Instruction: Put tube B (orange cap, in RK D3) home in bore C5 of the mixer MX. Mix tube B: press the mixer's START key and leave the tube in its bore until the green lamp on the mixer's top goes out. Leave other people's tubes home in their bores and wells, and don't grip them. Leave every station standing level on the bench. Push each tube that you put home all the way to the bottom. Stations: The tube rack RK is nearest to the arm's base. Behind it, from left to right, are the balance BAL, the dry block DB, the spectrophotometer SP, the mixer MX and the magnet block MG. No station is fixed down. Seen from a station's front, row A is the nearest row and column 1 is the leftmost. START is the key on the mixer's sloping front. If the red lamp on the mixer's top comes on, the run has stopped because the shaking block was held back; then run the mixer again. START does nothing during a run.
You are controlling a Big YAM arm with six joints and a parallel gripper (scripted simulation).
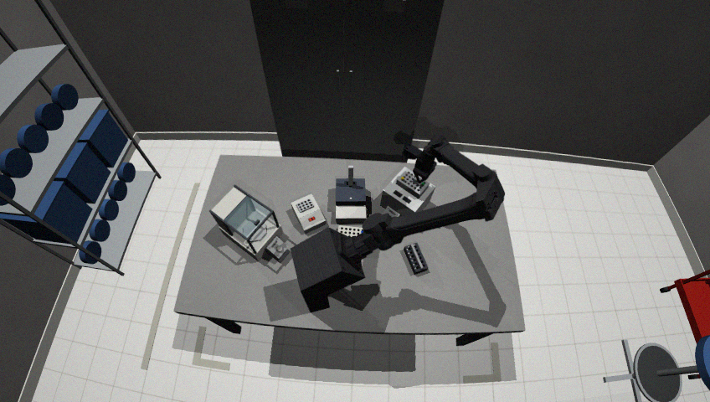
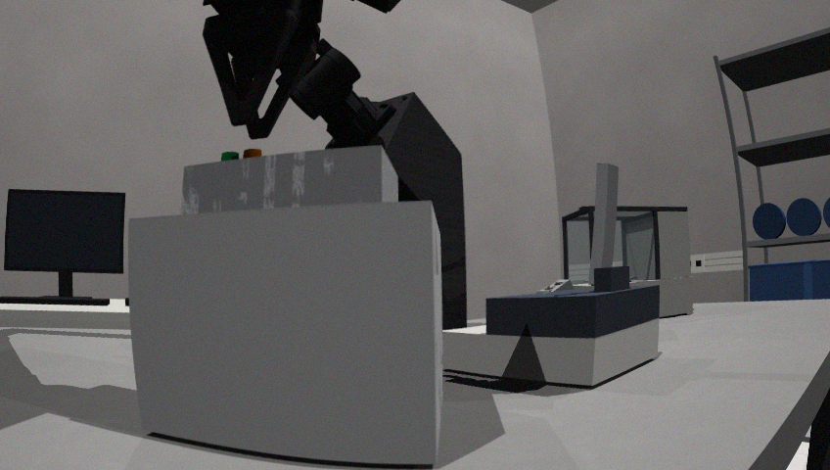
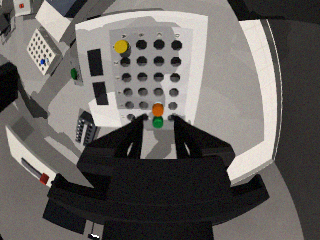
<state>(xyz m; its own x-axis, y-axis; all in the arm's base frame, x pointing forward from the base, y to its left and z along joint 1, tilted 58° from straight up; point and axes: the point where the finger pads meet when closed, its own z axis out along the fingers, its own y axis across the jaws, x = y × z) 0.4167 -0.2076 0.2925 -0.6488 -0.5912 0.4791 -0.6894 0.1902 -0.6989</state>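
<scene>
Right now the green-capped tube is 1 cm behind my hand, 1 cm to the right of it and 5 cm below it. Also, from my hand: yellow-capped tube 2 cm ahead, 8 cm to the left, 5 cm below; green start key 11 cm behind, 15 cm to the left, 14 cm below; perforated shaking block 1 cm ahead, 3 cm to the left, 5 cm below.
</scene>
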